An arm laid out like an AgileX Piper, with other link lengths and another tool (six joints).
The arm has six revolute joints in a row. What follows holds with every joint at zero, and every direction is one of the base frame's.
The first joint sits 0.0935 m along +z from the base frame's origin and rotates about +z.
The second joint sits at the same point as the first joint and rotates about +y.
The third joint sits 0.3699 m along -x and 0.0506 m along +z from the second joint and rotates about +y.
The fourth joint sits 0.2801 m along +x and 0.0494 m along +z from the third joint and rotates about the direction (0.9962, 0, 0.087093).
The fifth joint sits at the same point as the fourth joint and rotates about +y.
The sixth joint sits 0.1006 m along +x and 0.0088 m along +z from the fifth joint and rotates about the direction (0.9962, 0, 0.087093).
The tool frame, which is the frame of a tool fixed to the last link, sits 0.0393 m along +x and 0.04 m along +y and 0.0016 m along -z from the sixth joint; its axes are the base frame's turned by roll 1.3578, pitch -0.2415 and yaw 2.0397 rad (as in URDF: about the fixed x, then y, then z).
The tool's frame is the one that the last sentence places.
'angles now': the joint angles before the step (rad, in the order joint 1, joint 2, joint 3, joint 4, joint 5, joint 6). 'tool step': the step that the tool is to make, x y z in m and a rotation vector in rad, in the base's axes. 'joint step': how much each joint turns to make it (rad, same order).
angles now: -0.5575, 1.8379, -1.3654, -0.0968, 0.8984, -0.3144
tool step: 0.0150, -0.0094, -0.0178, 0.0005, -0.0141, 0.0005
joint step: -0.0027, 0.0565, -0.0215, 0.0074, -0.0470, -0.0022
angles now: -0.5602, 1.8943, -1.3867, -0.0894, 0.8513, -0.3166
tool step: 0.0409, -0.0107, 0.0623, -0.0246, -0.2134, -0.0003
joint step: 0.0000, 0.0031, -0.1938, 0.1133, -0.0042, -0.0387
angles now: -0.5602, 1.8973, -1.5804, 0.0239, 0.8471, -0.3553
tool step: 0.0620, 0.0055, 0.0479, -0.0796, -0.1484, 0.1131
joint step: 0.0613, 0.0971, -0.2920, 0.0431, 0.0290, -0.0672
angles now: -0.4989, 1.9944, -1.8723, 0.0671, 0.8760, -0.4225
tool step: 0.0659, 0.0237, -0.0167, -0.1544, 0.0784, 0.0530
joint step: 0.1316, 0.1883, -0.2997, -0.2260, 0.1206, 0.0858
